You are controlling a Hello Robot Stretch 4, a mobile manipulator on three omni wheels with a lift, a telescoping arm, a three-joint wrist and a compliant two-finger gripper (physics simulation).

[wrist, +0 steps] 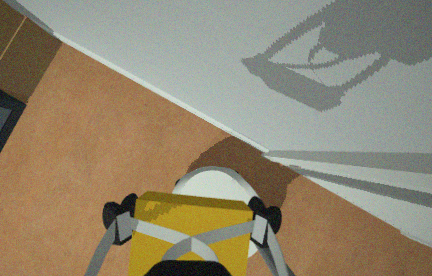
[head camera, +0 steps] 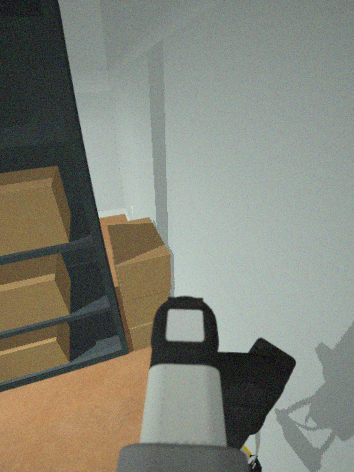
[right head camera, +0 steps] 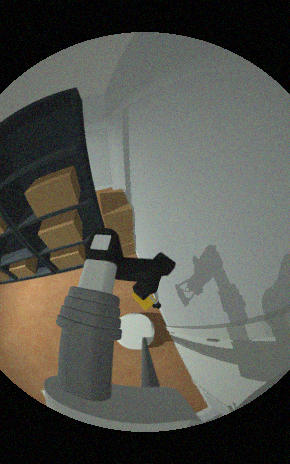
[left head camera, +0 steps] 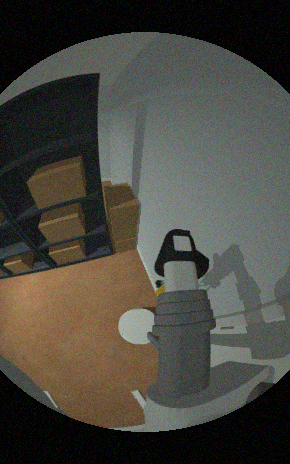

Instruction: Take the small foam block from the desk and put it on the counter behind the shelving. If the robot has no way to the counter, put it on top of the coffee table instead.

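Frame: origin at the robot's base, x ahead, y left, z up, level; centimetres.
Where they show: gripper, fingertip midpoint: (wrist: pixel 193 211) (right head camera: pixel 146 297); robot's base at its link origin: (right head camera: pixel 134 330) (left head camera: pixel 137 325).
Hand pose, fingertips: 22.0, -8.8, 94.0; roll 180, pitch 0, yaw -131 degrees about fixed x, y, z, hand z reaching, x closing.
Each offset is from my fingertips to the top centre of the thing, as dx, dy, dz. "spot": to the spot under its first point.
The small foam block {-1.1, +1.1, +4.7} (head camera: pixel 247 450) (left head camera: pixel 160 290) (right head camera: pixel 143 301) (wrist: pixel 170 215) is yellow and sits between the two fingertips in the wrist view. My gripper (wrist: pixel 193 211) is shut on it, one dark pad against each side, and holds it above the floor. The block's lower part is hidden by the gripper body. The dark shelving (head camera: pixel 82 190) (left head camera: pixel 92 150) (right head camera: pixel 85 185) stands at the left in the head views, ahead of the arm. The desk, the counter and the coffee table cannot be made out in these views.
Stacked brown boxes {spot: +77.2, +30.1, -30.4} (head camera: pixel 145 280) (left head camera: pixel 125 220) (right head camera: pixel 119 220) stand between the shelving's end and the pale wall (head camera: pixel 260 175) (left head camera: pixel 200 160) (right head camera: pixel 200 165) (wrist: pixel 175 55). The wall runs along the right, with the arm's shadow. A white round disc (left head camera: pixel 137 326) (right head camera: pixel 136 331) (wrist: pixel 212 187) lies low below the gripper.
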